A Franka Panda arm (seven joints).
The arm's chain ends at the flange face. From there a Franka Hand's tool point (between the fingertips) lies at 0.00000 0.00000 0.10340 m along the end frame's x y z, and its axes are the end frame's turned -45 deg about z.
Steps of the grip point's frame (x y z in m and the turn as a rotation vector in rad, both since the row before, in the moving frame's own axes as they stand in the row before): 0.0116, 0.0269, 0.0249, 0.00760, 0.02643, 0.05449; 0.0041, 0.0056, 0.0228, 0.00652, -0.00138, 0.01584; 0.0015, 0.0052, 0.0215, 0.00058, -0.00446, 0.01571; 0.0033, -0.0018, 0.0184, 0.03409, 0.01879, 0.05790; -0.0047, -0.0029, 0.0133, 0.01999, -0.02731, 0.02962; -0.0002, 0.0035, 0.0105, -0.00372, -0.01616, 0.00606; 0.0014, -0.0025, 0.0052, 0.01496, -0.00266, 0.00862; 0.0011, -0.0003, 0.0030, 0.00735, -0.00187, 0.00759; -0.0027, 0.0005, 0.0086, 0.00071, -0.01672, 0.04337; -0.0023, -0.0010, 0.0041, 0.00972, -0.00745, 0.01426; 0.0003, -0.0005, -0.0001, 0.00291, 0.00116, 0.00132; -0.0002, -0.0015, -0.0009, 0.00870, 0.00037, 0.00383
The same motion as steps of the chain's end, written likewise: 0.0258, 0.0133, 0.0249, 0.02406, 0.01331, 0.05449; 0.0074, 0.0014, 0.0228, 0.00363, -0.00559, 0.01584; 0.0051, 0.0023, 0.0215, -0.00274, -0.00356, 0.01571; 0.0021, 0.0003, 0.0185, 0.03739, -0.01082, 0.05790; -0.0019, 0.0008, 0.0134, -0.00518, -0.03345, 0.02962; 0.0032, 0.0012, 0.0105, -0.01406, -0.00880, 0.00606; 0.0005, -0.0019, 0.0052, 0.00870, -0.01246, 0.00862; 0.0012, -0.0006, 0.0030, 0.00387, -0.00652, 0.00759; -0.0003, 0.0011, 0.0086, -0.01132, -0.01232, 0.04337; -0.0011, 0.0011, 0.0041, 0.00161, -0.01214, 0.01426; 0.0000, -0.0003, -0.0001, 0.00288, -0.00124, 0.00132; -0.0006, -0.0003, -0.0009, 0.00641, -0.00589, 0.00383
